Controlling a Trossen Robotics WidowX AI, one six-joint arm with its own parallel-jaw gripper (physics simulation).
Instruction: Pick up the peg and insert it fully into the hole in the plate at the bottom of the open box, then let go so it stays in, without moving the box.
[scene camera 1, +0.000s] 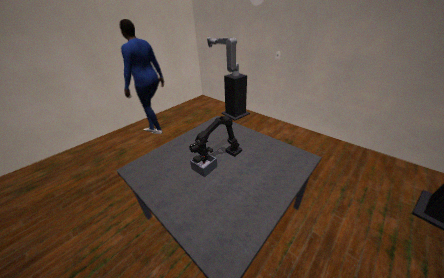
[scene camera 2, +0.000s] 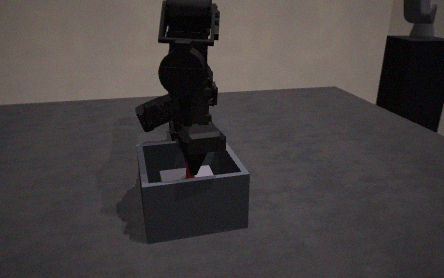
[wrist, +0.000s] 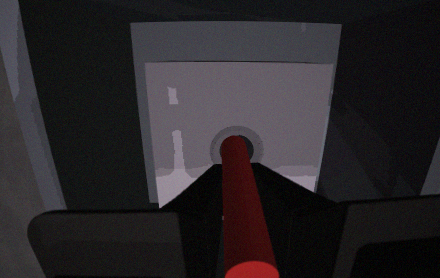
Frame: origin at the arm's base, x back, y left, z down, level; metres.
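Seen in the pictures: gripper, fingertip midpoint: (scene camera 1: 204, 162) (scene camera 2: 192, 172) (wrist: 236, 172); arm's base, origin of the base link: (scene camera 1: 233, 149).
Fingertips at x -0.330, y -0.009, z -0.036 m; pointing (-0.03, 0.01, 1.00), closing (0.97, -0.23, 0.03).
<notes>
Offsets run from my fingertips to a thing's top centre. "spot": to the spot under its first point. Level surfaces: height alone.
The red peg @[dx +0.000, dy -0.003, dz -0.060 m] (scene camera 2: 189, 171) (wrist: 241, 210) is held between the fingers of my gripper (scene camera 2: 194, 167) (wrist: 236, 172), which is shut on it and reaches down inside the open grey box @[dx -0.001, dy -0.006, dz -0.028 m] (scene camera 1: 204, 170) (scene camera 2: 195, 207) (wrist: 37, 120). The pale plate @[dx -0.001, dy -0.006, dz +0.009 m] (scene camera 2: 172, 174) (wrist: 200, 100) lies at the box bottom. In the wrist view the peg's far end covers the left part of the hole @[spot: dx +0.008, dy -0.004, dz +0.031 m] (wrist: 248, 145), and a dark crescent of the hole shows to its right. Whether the tip is in the hole or above it, I cannot tell. In scene camera 2 the front wall hides the peg's lower end.
The box walls stand close around my fingers. The box stands on the grey table @[dz +0.069 m] (scene camera 1: 225, 200) (scene camera 2: 325, 200), in front of my arm's base (scene camera 1: 233, 150). A second arm on a black pedestal (scene camera 1: 235, 95) and a person in blue (scene camera 1: 142, 62) are beyond the table.
</notes>
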